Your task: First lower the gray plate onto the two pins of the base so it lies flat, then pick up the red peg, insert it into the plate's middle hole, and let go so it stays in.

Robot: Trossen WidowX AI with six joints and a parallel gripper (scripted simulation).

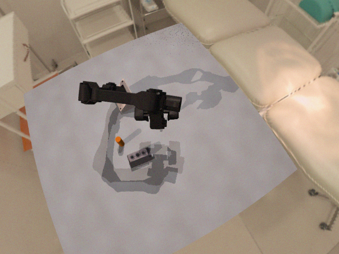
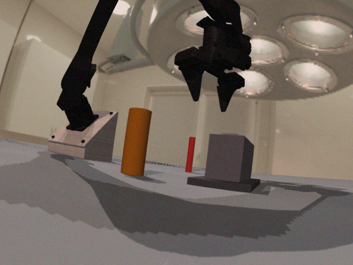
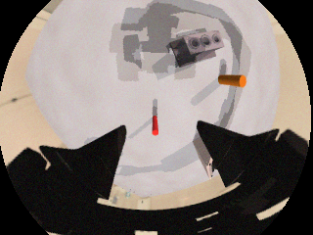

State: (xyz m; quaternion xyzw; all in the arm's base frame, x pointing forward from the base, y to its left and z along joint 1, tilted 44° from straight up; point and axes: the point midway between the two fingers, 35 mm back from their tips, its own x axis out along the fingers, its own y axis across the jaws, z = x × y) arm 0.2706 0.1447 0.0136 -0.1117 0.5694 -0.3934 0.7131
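My gripper tip is 4 cm past the red peg, 3 cm to the right of it and 10 cm above it. Also, from my gripper tip: orange cylinder: 3 cm behind, 21 cm to the right, 10 cm below; then gray plate: 8 cm ahead, 16 cm to the right, 10 cm below; then dark base: 8 cm ahead, 16 cm to the right, 14 cm below.
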